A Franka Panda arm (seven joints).
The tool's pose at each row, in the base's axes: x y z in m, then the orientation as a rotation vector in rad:
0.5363 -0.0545 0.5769 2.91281 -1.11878 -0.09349
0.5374 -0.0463 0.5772 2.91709 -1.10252 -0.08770
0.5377 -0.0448 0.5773 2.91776 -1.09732 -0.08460
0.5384 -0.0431 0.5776 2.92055 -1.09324 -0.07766
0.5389 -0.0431 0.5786 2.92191 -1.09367 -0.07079
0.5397 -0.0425 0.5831 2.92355 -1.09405 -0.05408
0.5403 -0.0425 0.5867 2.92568 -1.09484 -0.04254
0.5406 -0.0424 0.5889 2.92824 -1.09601 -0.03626
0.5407 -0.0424 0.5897 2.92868 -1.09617 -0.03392
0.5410 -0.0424 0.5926 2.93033 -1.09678 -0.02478
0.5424 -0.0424 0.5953 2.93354 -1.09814 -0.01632
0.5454 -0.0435 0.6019 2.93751 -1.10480 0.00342
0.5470 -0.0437 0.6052 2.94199 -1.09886 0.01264
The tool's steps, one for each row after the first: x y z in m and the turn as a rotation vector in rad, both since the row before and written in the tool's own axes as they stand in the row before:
-0.0047 -0.0068 -0.0003 -0.00077 0.00435 -0.01061
-0.0008 -0.0013 -0.0001 -0.00059 0.00236 -0.00321
-0.0006 -0.0017 -0.0003 0.00244 0.00389 -0.00305
0.0003 -0.0003 -0.0010 0.00273 0.00370 -0.00003
0.0001 -0.0008 -0.0045 0.00501 0.00958 -0.00006
0.0004 -0.0003 -0.0036 0.00456 0.00621 0.00003
0.0001 -0.0002 -0.0022 0.00397 0.00283 0.00013
0.0001 0.0000 -0.0008 0.00094 0.00125 0.00000
0.0002 -0.0001 -0.0029 0.00362 0.00490 0.00002
0.0010 -0.0009 -0.0027 0.00511 0.00387 0.00010
0.0029 -0.0011 -0.0066 0.01006 0.00967 0.00311
0.0013 -0.0009 -0.0033 0.00407 0.00475 -0.00453

